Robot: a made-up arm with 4 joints. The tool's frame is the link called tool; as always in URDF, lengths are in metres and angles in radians. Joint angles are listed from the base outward. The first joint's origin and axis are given. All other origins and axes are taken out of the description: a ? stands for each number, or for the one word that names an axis. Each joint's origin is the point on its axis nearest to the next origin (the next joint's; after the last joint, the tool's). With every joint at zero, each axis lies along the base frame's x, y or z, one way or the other. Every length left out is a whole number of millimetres.
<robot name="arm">
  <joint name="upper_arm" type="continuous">
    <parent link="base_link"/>
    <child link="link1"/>
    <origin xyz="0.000 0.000 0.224" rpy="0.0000 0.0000 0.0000"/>
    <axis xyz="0 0 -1"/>
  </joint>
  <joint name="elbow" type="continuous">
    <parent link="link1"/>
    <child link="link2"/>
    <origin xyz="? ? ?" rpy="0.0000 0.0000 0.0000"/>
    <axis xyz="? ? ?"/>
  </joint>
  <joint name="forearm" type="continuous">
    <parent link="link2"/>
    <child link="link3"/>
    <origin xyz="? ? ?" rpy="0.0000 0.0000 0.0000"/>
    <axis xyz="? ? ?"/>
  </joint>
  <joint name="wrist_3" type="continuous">
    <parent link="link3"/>
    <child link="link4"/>
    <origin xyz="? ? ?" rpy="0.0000 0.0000 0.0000"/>
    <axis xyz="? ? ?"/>
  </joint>
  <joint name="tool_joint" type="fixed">
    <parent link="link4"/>
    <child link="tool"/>
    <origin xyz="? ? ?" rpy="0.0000 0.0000 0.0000"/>
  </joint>
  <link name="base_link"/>
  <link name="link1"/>
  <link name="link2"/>
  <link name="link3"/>
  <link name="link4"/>
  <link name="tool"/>
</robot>
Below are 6 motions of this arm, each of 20 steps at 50 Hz.
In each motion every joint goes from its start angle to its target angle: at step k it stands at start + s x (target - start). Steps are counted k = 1, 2, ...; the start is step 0. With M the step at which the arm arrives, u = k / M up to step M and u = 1 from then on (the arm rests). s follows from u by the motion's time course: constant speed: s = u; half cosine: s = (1 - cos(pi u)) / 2; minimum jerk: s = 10 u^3 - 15 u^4 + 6 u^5.
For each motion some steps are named. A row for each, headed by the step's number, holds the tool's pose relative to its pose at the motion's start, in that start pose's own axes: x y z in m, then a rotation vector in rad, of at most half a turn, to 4 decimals.
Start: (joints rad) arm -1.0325 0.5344 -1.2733 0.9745
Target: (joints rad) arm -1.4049 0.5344 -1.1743 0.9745
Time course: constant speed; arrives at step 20
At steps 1, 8, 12, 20:
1: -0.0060 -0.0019 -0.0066 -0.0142 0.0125 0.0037
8: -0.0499 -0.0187 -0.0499 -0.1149 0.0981 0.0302
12: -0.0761 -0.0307 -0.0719 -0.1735 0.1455 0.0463
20: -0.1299 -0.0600 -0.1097 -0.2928 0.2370 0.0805

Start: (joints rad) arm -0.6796 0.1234 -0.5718 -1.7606
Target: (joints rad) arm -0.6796 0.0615 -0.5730 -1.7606
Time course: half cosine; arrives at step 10
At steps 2, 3, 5, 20:
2: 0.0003 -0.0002 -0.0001 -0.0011 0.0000 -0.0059
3: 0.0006 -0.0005 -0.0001 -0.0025 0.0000 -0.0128
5: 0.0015 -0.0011 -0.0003 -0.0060 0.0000 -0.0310
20: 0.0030 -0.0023 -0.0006 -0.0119 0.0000 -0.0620

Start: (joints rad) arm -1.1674 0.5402 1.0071 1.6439
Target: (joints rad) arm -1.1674 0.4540 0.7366 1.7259
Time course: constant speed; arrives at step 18
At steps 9, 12, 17, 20:
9: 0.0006 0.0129 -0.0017 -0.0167 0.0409 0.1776
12: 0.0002 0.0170 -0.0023 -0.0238 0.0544 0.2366
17: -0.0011 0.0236 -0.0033 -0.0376 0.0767 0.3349
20: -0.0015 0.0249 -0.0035 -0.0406 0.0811 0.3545

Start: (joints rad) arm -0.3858 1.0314 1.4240 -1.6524
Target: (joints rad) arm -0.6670 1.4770 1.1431 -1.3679
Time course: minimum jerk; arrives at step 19
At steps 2, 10, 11, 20:
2: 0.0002 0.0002 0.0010 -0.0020 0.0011 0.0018
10: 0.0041 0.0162 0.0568 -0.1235 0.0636 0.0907
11: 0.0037 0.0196 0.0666 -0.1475 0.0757 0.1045
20: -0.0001 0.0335 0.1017 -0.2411 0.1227 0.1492

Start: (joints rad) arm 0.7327 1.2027 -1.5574 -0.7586
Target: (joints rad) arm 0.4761 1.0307 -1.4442 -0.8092
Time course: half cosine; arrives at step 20
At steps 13, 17, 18, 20:
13: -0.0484 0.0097 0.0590 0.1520 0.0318 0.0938
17: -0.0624 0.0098 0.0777 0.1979 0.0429 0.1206
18: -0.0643 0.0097 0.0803 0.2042 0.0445 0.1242
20: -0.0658 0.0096 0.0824 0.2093 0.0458 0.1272

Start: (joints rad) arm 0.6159 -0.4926 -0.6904 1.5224
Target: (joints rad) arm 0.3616 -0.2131 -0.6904 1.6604
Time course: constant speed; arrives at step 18
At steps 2, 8, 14, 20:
2: -0.0037 -0.0043 -0.0130 -0.0123 0.0413 -0.0306
8: -0.0176 -0.0180 -0.0506 -0.0514 0.1631 -0.1233
14: -0.0353 -0.0326 -0.0860 -0.0934 0.2811 -0.2176
20: -0.0491 -0.0427 -0.1082 -0.1231 0.3574 -0.2815

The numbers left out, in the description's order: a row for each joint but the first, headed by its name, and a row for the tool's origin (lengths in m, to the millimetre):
elbow: xyz -0.050 0.332 0.000, axis -1 0 0
forearm: xyz 0.000 0.054 0.055, axis -1 0 0
wrist_3: xyz 0.000 -0.025 -0.047, axis 0 1 0
tool: xyz 0.051 0.000 -0.079

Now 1 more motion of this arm.
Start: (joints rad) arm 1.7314 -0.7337 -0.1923 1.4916
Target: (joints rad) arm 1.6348 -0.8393 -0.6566 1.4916
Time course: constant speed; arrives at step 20
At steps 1, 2, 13, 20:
1: -0.0003 0.0024 -0.0019 -0.0006 0.0039 0.0286
2: -0.0007 0.0048 -0.0039 -0.0011 0.0079 0.0573
13: -0.0112 0.0310 -0.0255 0.0014 0.0566 0.3714
20: -0.0238 0.0467 -0.0390 0.0107 0.0916 0.5704

